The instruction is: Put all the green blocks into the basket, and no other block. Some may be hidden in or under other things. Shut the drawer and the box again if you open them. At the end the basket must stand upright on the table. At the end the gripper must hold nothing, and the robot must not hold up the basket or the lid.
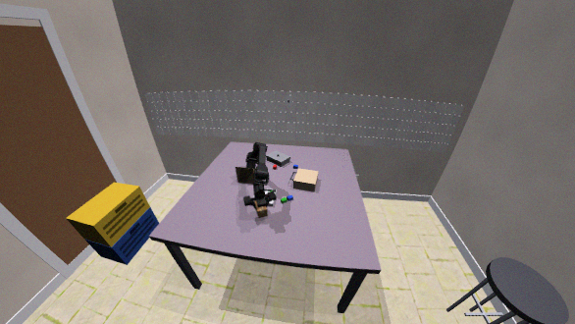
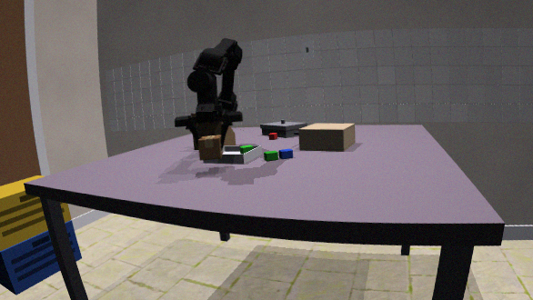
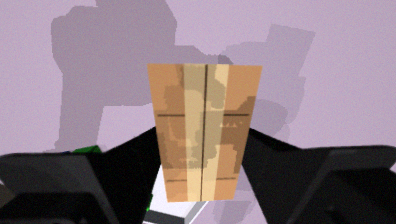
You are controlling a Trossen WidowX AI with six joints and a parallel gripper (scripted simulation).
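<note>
My gripper is now 2 cm above the small brown box. The rest, counted from my hand: red block (8 cm behind, 54 cm to the left, 8 cm below); flat lid (8 cm behind, 67 cm to the left, 4 cm below); tray (3 cm behind, 16 cm to the left, 8 cm below).
</note>
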